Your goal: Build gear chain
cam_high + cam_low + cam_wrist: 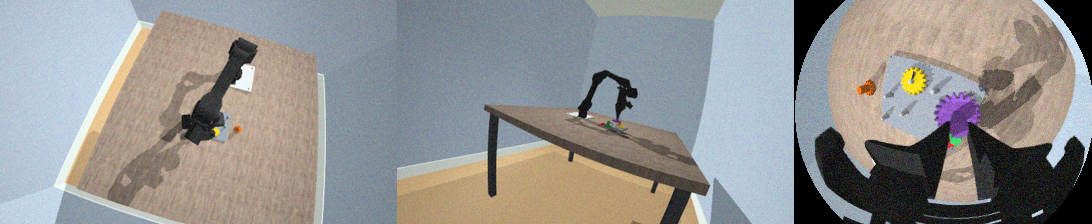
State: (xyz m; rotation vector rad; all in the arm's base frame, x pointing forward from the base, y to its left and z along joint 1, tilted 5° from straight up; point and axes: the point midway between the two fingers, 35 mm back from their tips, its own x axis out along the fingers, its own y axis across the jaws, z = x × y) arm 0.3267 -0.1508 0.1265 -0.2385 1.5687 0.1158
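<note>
The green gear is 5 cm behind my gripper tip, 1 cm to the right of it and 6 cm below it. Round my gripper tip: red gear 9 cm behind, 1 cm to the left, 7 cm below; then purple gear 1 cm below; then yellow gear 3 cm ahead, 9 cm to the left, 7 cm below.
</note>
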